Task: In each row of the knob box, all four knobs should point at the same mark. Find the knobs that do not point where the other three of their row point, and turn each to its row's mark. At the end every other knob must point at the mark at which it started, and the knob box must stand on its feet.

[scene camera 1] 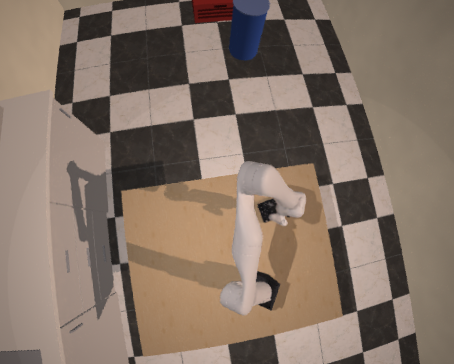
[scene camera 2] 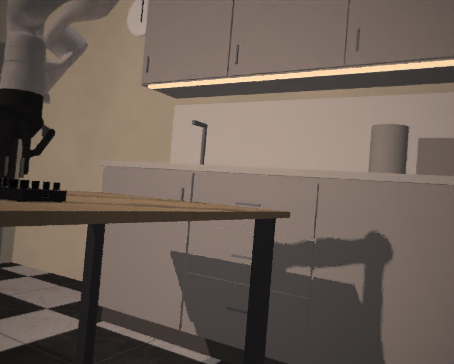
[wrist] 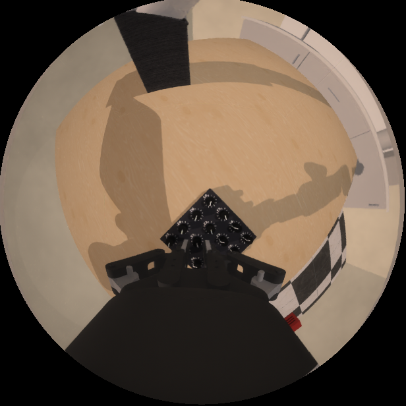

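Where they show: gripper, fingertip midpoint: (scene camera 1: 274, 210) (scene camera 2: 14, 177); arm's base, origin of the base link: (scene camera 1: 261, 291).
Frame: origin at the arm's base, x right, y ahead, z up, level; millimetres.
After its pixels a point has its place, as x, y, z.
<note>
The black knob box (scene camera 1: 266, 210) @(160, 355, -170) (scene camera 2: 42, 195) @(186, 407, -181) (wrist: 172, 234) lies flat on the table, its corner towards the arm base in the wrist view. Its small black knobs have white pointer lines. The knob at the top corner (wrist: 210, 201) points roughly down in the wrist view; the right corner knob (wrist: 246, 237) points to the lower right. Several pointers are too small to read surely. My gripper (scene camera 2: 14, 171) @(198, 341, -152) (wrist: 196, 246) is open with a narrow gap, empty, and just above the knobs. A knob (wrist: 196, 240) shows between its fingertips. The fingers hide the box's near part.
The wooden table (scene camera 1: 175, 280) @(-399, 116, -194) (scene camera 2: 200, 212) @(-66, 603, -196) (wrist: 225, 135) bears the box and the arm's black base mount (scene camera 1: 272, 295) @(38, -21, 27) (wrist: 160, 50). Grey kitchen cabinets (scene camera 1: 25, 210) (scene camera 2: 145, 235) stand beside it. A blue cylinder (scene camera 1: 247, 32) and a red box (scene camera 1: 212, 11) stand on the floor beyond.
</note>
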